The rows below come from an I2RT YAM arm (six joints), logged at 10 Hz.
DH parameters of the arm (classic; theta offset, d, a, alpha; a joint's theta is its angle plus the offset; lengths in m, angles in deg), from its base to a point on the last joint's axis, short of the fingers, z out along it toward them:
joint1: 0 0.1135 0.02 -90
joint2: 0 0 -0.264 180
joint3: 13.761 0 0.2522 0
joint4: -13.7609 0 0.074 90
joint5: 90 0 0 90
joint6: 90 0.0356 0 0
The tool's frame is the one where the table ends.
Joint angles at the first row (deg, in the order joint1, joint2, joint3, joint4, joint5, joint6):
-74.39, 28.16, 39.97, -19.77, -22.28, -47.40
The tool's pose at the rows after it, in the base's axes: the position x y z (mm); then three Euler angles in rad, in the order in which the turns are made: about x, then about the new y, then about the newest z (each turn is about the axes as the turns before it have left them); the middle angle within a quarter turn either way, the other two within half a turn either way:
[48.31, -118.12, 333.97, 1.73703, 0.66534, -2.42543]
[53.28, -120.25, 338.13, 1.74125, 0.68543, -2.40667]
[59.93, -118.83, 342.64, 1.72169, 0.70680, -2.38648]
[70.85, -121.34, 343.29, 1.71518, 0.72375, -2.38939]
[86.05, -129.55, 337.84, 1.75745, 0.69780, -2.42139]
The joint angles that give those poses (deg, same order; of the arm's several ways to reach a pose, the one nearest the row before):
-73.78, 29.91, 40.47, -18.63, -22.08, -46.11
-71.72, 31.29, 41.54, -18.35, -21.21, -44.62
-68.21, 31.77, 42.15, -17.32, -18.90, -43.35
-63.53, 33.39, 42.15, -15.18, -15.20, -43.09
-58.41, 36.86, 42.00, -13.41, -8.80, -43.09

